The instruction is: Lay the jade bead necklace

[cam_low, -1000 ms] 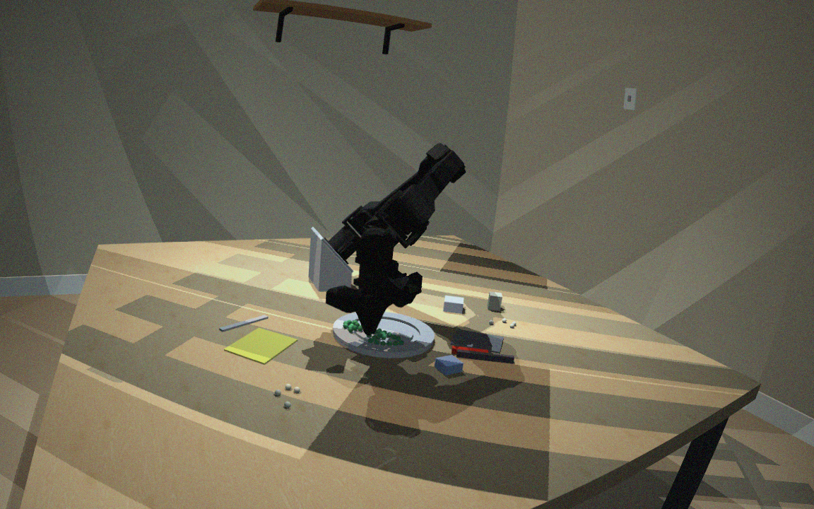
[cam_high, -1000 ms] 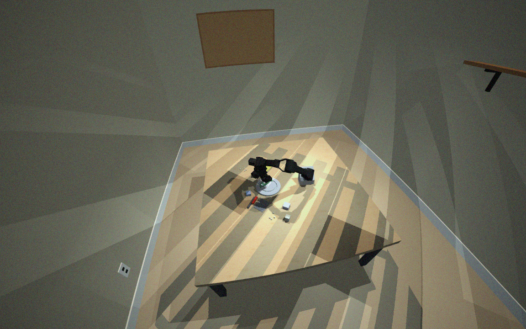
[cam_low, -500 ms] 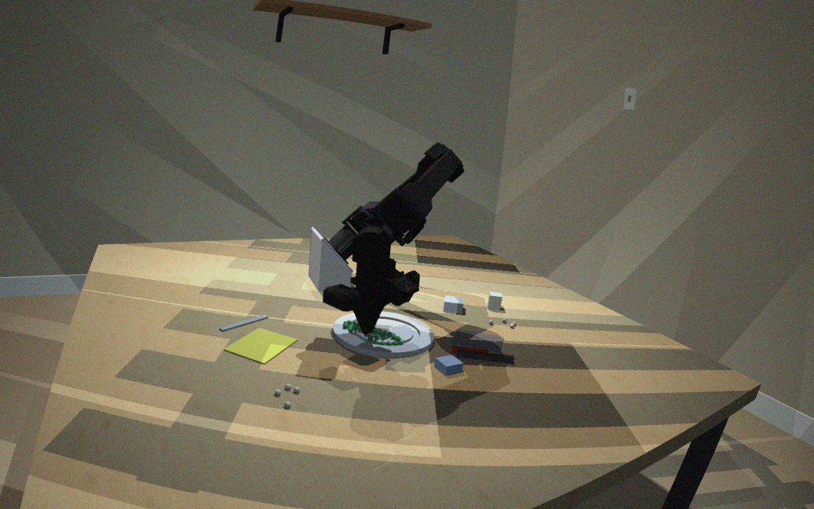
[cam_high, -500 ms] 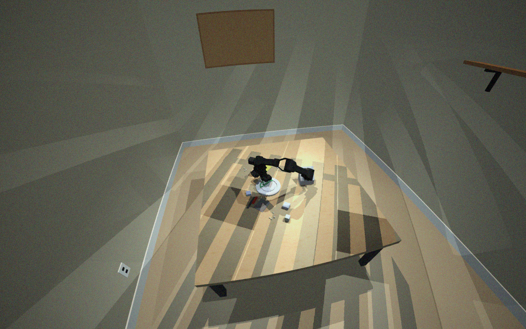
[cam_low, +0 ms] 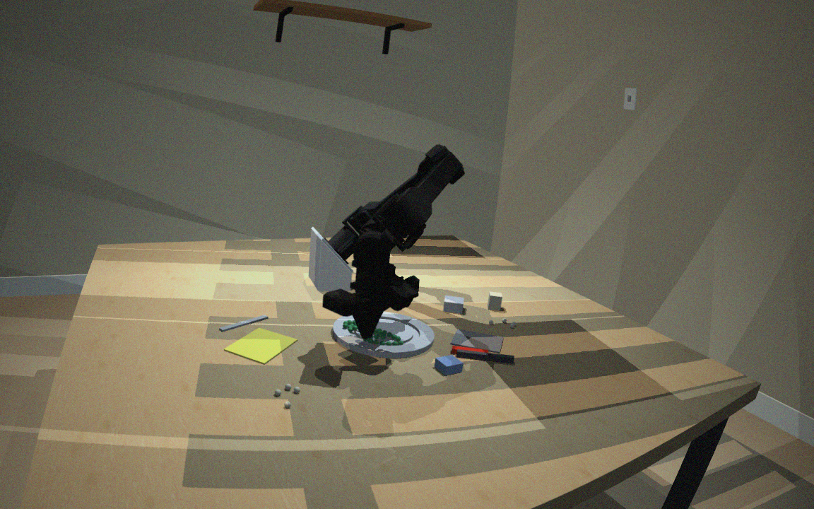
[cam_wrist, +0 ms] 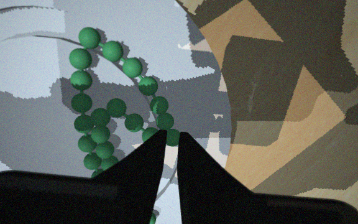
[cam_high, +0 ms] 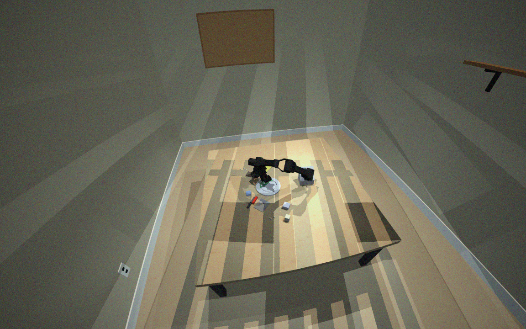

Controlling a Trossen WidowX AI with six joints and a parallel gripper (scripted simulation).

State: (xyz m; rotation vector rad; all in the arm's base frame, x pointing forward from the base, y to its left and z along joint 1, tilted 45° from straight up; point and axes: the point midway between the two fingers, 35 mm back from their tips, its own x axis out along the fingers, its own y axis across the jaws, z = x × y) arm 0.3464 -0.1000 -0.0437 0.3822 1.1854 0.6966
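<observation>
The round grey bead board is 30 mm behind my gripper tip, 60 mm to the left of it and 10 mm below it. The rest, counted from my gripper tip: yellow sheet (60 mm behind, 190 mm to the right, 20 mm below); blue block (140 mm ahead, 90 mm to the left, 10 mm below); red and black pen (120 mm ahead, 170 mm to the left, 10 mm below).
</observation>
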